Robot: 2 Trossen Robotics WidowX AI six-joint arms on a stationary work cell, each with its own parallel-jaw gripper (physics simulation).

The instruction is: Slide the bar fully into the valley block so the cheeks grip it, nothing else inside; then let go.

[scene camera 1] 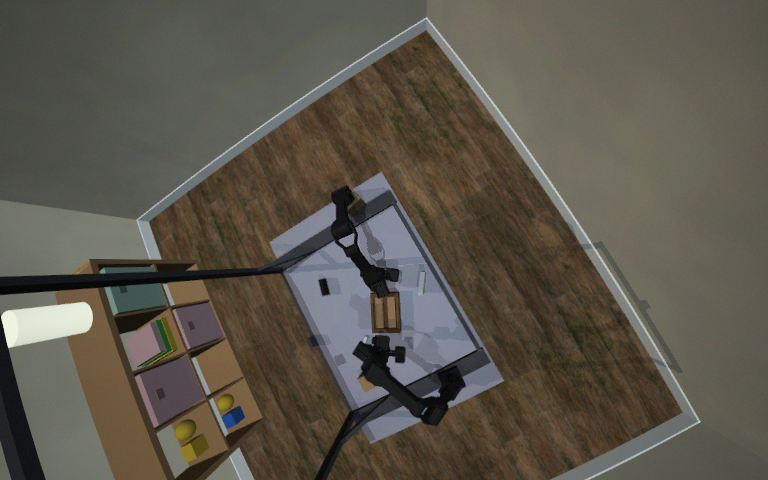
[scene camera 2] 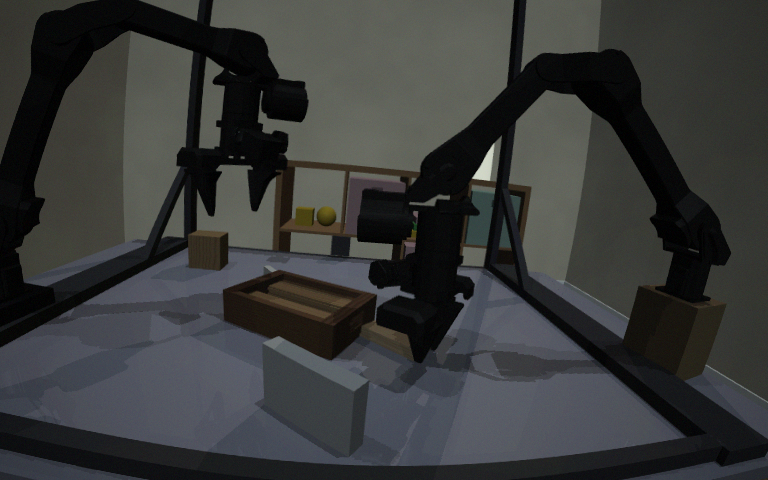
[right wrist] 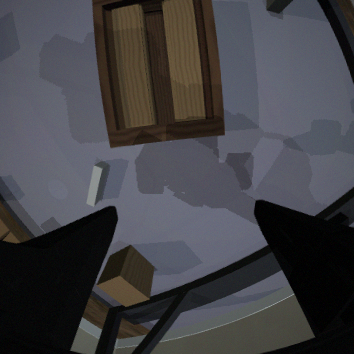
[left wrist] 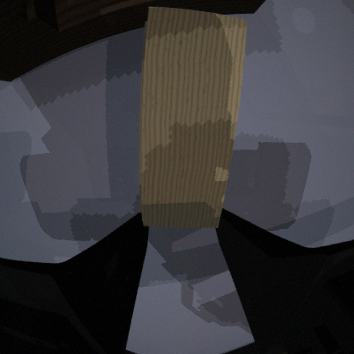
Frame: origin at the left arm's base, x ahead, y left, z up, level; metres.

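Seen in the pictures: left gripper, between the fingertips: (scene camera 2: 425,355) (left wrist: 181,215); right gripper, between the fingertips: (scene camera 2: 233,213) (right wrist: 185,210); left arm's base, origin of its link: (scene camera 1: 346,198) (scene camera 2: 682,294); right arm's base, origin of its link: (scene camera 1: 451,381).
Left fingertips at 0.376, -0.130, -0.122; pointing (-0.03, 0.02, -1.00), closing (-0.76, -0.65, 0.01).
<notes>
Offsets run from my left fingertips to a thing's middle, as dx, dy, dz.
The valley block {+0.163, -0.121, +0.025} (scene camera 1: 399,312) (scene camera 2: 273,327) (right wrist: 167,134) is a dark wooden frame with two lighter cheeks and a dark channel between them; its edge also shows in the left wrist view (left wrist: 75,32). The light wooden bar {+0.031, -0.043, +0.008} (scene camera 2: 387,337) (left wrist: 187,100) lies low outside the block, its far end close to the block's right end in scene camera 2. My left gripper (scene camera 2: 428,350) (left wrist: 181,215) is shut on the bar's near end; in scene camera 1 it hides the bar. My right gripper (scene camera 2: 232,212) (right wrist: 185,210) is open and empty, high beyond the block's opposite end.
A pale grey slab {+0.174, +0.114, +0.037} (scene camera 1: 421,283) (scene camera 2: 314,396) stands upright near the block. A small pale piece {+0.205, -0.314, +0.012} (scene camera 2: 269,269) (right wrist: 96,185) and a wooden cube {+0.354, -0.419, +0.037} (scene camera 1: 367,382) (scene camera 2: 207,250) (right wrist: 127,277) lie beyond its other end. A black block {-0.149, -0.285, +0.025} (scene camera 1: 323,286) lies toward the shelf side.
</notes>
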